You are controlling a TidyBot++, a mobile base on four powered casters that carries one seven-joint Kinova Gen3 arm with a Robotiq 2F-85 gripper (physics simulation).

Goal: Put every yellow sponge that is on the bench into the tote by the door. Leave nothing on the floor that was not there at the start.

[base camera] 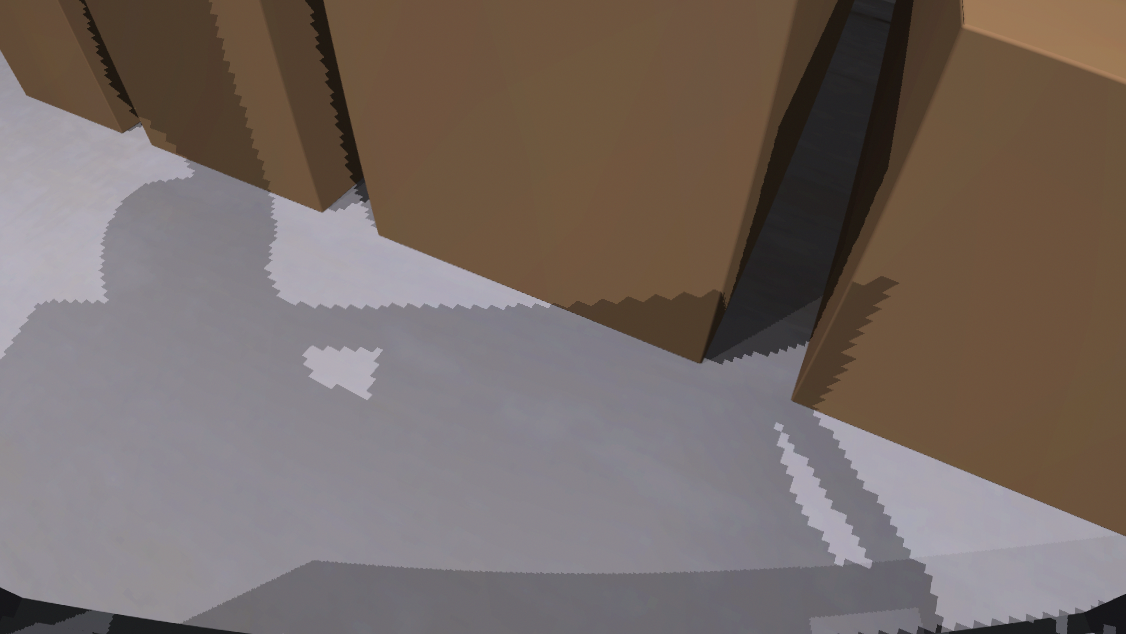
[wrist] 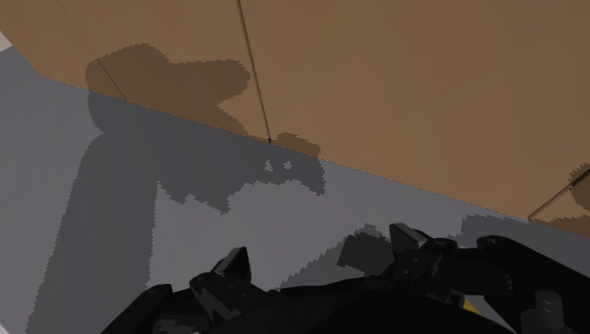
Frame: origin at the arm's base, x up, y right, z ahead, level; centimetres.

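Seen in the pictures: gripper, fingertip midpoint: (wrist: 319,251).
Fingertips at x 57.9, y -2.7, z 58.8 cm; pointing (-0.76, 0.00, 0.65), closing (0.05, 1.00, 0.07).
A point is followed by its place in that frame.
My gripper (wrist: 319,251) {x 57.9, y -2.7, z 58.8 cm} is open, with nothing between its fingers, low in the wrist view over the grey bench top (wrist: 380,200) {x 51.7, y 3.6, z 65.5 cm}. A small sliver of a yellow sponge (wrist: 470,307) {x 56.2, y 5.6, z 55.6 cm} shows at the lower right of the wrist view, past the right finger's linkage. The gripper's black body hides the rest of it, so its full outline and its height relative to the fingers cannot be told. The tote does not show in either view.
A row of brown boxes (wrist: 400,90) {x 61.8, y 3.9, z 68.3 cm} stands along the bench top, beyond the fingers. In the base camera view, large brown blocks (base camera: 551,141) {x -25.1, y -0.5, z 42.1 cm} (base camera: 984,275) {x -24.1, y 21.7, z 30.7 cm} stand on the pale floor (base camera: 472,441) {x -39.7, y -5.3, z 30.4 cm}, with a dark narrow gap between them. Shadows cross the floor and bench.
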